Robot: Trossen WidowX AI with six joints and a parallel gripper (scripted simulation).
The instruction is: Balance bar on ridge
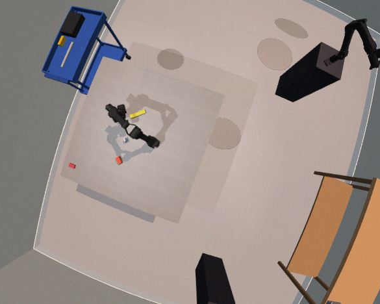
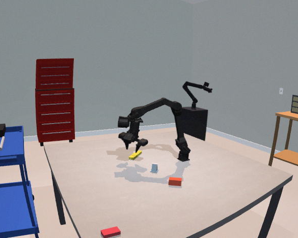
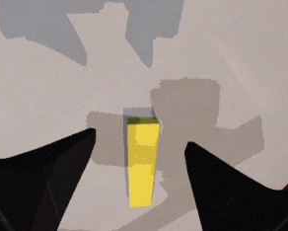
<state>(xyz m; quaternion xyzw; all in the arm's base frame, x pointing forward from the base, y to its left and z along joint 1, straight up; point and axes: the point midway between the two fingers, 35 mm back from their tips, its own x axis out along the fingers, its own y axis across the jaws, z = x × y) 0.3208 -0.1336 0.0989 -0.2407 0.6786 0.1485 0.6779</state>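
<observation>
Right now my gripper tip is 60 mm past the yellow bar, 60 mm to the left of it and 60 mm above it. The rest, counted from my gripper tip: red block: 420 mm ahead, 640 mm to the left, 60 mm below; then orange block: 50 mm behind, 410 mm to the left, 50 mm below.
</observation>
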